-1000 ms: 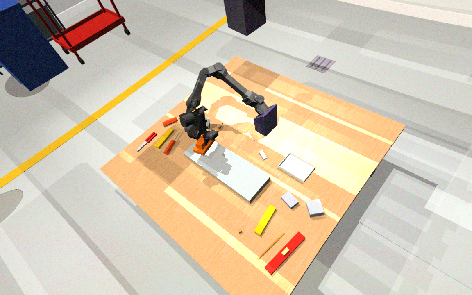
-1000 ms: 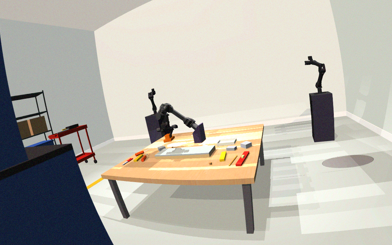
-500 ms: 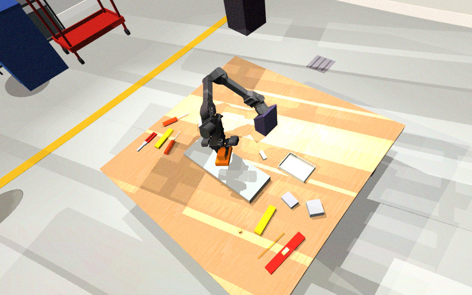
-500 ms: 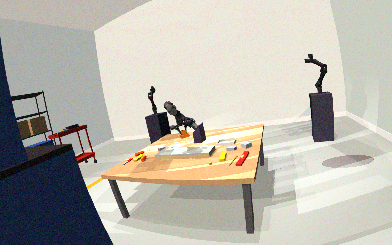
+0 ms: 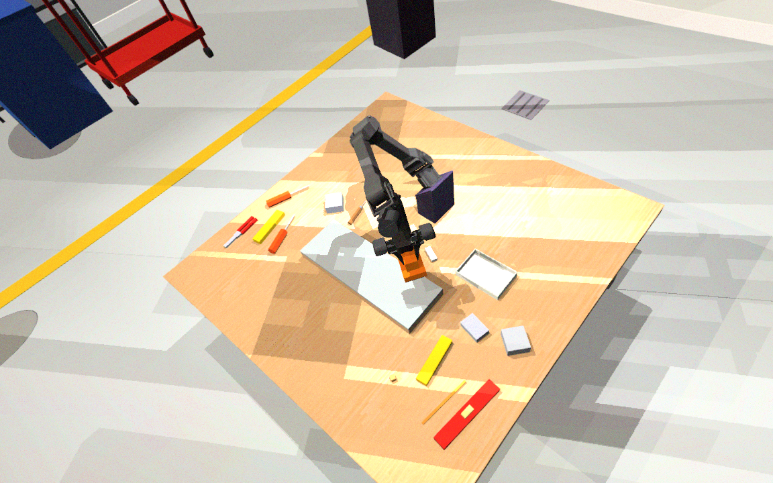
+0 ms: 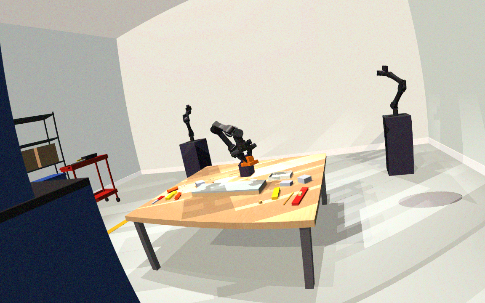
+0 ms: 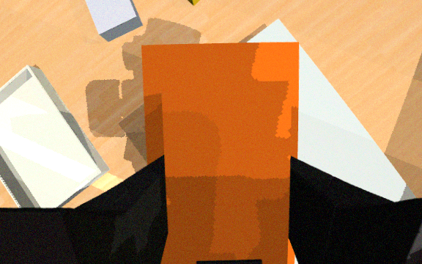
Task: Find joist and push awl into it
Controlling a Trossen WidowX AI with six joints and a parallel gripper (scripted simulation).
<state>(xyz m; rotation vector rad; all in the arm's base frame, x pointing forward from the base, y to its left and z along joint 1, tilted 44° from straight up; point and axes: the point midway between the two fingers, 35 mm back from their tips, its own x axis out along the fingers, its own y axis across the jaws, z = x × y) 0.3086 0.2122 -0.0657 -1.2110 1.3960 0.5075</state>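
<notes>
My gripper tip is now 10 mm past the orange stud finder, 20 mm to the left of it and 20 mm below it. From my gripper tip the other things lie so: red level (180 mm ahead, 380 mm to the left, 180 mm below); then thin stick (200 mm ahead, 310 mm to the left, 190 mm below); then white tray (210 mm behind, 130 mm to the left, 180 mm below).
</notes>
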